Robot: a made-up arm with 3 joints. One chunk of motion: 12 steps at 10 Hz.
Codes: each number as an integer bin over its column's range. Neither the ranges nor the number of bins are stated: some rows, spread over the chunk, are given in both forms.
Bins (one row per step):
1: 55 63 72 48 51 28
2: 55 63 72 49 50 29
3: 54 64 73 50 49 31
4: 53 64 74 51 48 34
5: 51 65 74 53 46 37
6: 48 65 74 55 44 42
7: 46 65 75 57 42 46
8: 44 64 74 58 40 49
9: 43 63 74 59 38 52
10: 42 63 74 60 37 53
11: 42 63 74 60 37 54
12: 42 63 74 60 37 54
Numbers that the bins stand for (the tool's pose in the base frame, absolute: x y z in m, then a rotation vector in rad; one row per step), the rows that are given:
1: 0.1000 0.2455 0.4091 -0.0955 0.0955 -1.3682
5: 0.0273 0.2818 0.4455 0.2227 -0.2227 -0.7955
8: -0.1000 0.2636 0.4455 0.5409 -0.6045 -0.0318
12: -0.1364 0.2455 0.4455 0.6682 -0.7955 0.2864
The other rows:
2: 0.1000 0.2455 0.4091 -0.0318 0.0318 -1.3045
3: 0.0818 0.2636 0.4273 0.0318 -0.0318 -1.1773
4: 0.0636 0.2636 0.4455 0.0955 -0.0955 -0.9864
6: -0.0273 0.2818 0.4455 0.3500 -0.3500 -0.4773
7: -0.0636 0.2818 0.4636 0.4773 -0.4773 -0.2227
9: -0.1182 0.2455 0.4455 0.6045 -0.7318 0.1591
10: -0.1364 0.2455 0.4455 0.6682 -0.7955 0.2227
11: -0.1364 0.2455 0.4455 0.6682 -0.7955 0.2864

